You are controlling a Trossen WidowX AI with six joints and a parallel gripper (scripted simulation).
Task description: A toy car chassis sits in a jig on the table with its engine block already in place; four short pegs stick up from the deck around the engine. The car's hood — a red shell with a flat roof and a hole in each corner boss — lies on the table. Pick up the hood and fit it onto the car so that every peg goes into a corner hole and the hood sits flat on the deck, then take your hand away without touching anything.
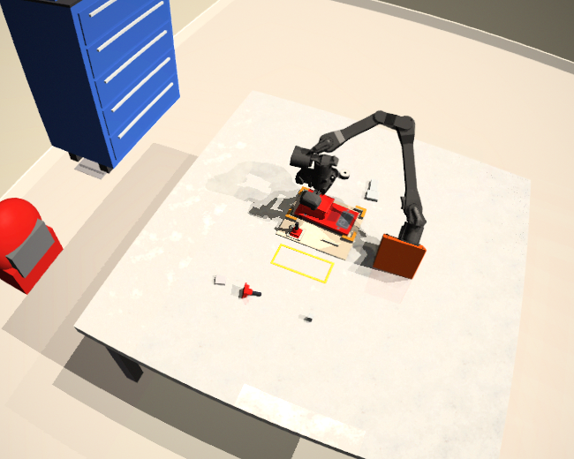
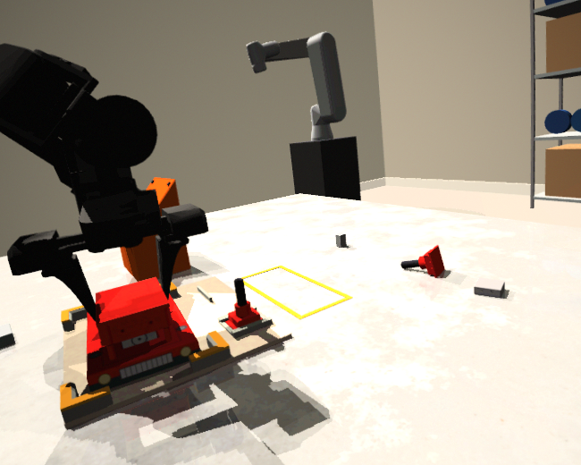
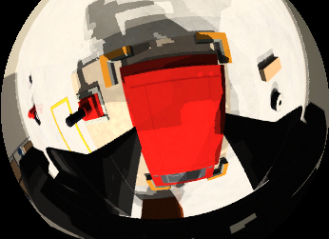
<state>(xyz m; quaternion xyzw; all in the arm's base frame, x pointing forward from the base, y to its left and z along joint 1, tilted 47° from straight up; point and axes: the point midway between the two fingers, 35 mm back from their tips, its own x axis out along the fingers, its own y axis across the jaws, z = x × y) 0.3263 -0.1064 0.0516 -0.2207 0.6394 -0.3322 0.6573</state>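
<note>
Now: gripper tip 3 cm above the grey engine block. Also, from my gripper tip: hood 1 cm above.
</note>
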